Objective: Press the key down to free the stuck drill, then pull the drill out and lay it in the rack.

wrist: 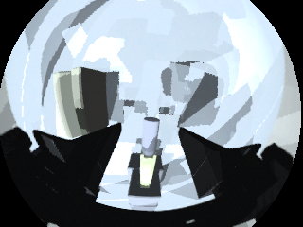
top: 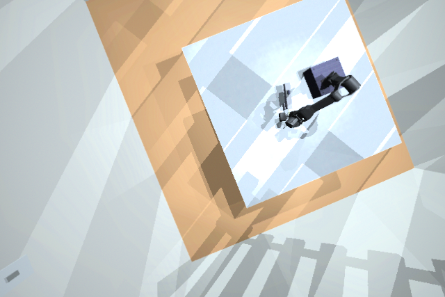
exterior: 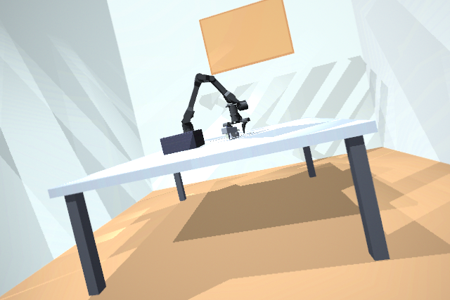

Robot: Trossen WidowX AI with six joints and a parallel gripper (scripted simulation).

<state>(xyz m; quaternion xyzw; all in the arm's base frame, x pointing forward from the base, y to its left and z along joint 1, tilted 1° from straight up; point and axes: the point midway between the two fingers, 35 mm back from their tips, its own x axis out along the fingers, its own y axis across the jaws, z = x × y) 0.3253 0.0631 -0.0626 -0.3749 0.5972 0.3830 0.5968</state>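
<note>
Now: the drill 2 cm behind my gripper tip, 3 cm to the right of it and 4 cm above it. The rest, counted from my gripper tip: grey rack 6 cm behind, 6 cm to the left, 1 cm above.
</note>
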